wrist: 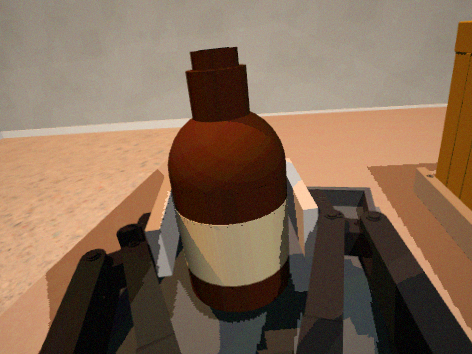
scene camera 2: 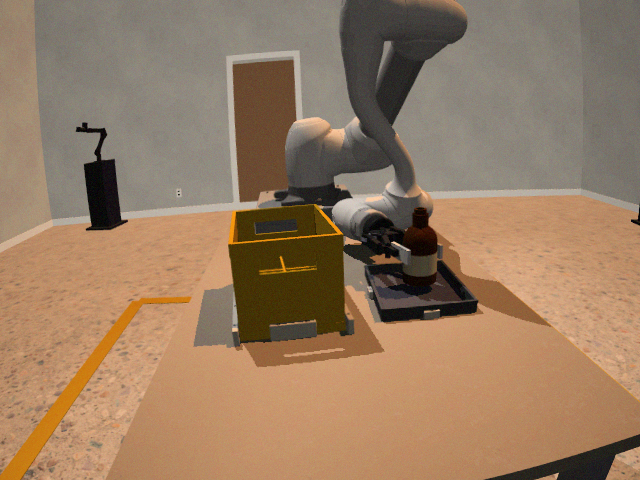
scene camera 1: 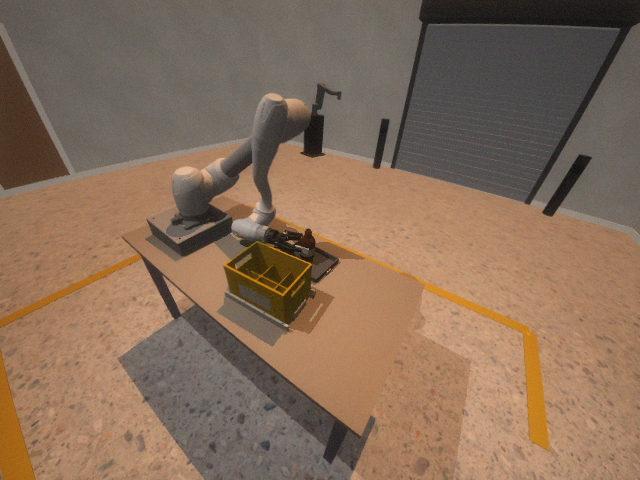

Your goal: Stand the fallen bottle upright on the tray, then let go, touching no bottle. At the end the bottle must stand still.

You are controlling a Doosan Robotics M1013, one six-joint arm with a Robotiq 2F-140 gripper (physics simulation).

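Frame: origin at the arm's base, x down, y right, z back, level; metres.
Where they show: gripper, fingertip midpoint: (scene camera 2: pixel 425 254) (scene camera 1: pixel 311 246); arm's base, origin of the base link: (scene camera 2: pixel 312 198) (scene camera 1: pixel 196 217).
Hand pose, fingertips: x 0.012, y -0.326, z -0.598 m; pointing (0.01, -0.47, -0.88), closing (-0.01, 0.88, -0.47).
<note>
Things, the pixels of their centre, and the offset from my fingertips.
- brown bottle, body centre: (wrist: pixel 228 178) (scene camera 2: pixel 420 245) (scene camera 1: pixel 307 243) dx -0.016, dy +0.010, dz +0.019 m
- dark tray, body centre: (wrist: pixel 257 273) (scene camera 2: pixel 416 286) (scene camera 1: pixel 307 259) dx +0.073, dy +0.017, dz +0.008 m
- yellow crate, body centre: (scene camera 2: pixel 282 264) (scene camera 1: pixel 269 281) dx -0.002, dy +0.283, dz -0.064 m
The brown bottle (scene camera 1: pixel 308 239) (scene camera 2: pixel 419 241) (wrist: pixel 227 165) with a cream label is about upright, neck up. It is over the dark tray (scene camera 1: pixel 328 271) (scene camera 2: pixel 403 313) (wrist: pixel 345 189), inside its rim as seen in the scene camera 2 view. Its base is at or very near the tray floor; whether it touches cannot be told. My gripper (scene camera 1: pixel 306 245) (scene camera 2: pixel 422 252) (wrist: pixel 230 185) reaches in from the robot's side and is shut on the bottle, with one light finger pad on each side of its body at label height.
A yellow crate (scene camera 1: pixel 253 290) (scene camera 2: pixel 289 294) (wrist: pixel 455 120) with dividers stands beside the tray, in a low light-coloured holder (scene camera 1: pixel 255 308) (scene camera 2: pixel 293 330) (wrist: pixel 440 197). It is close to the gripper's crate side. The arm's base box (scene camera 1: pixel 188 240) is at the table's far end.
</note>
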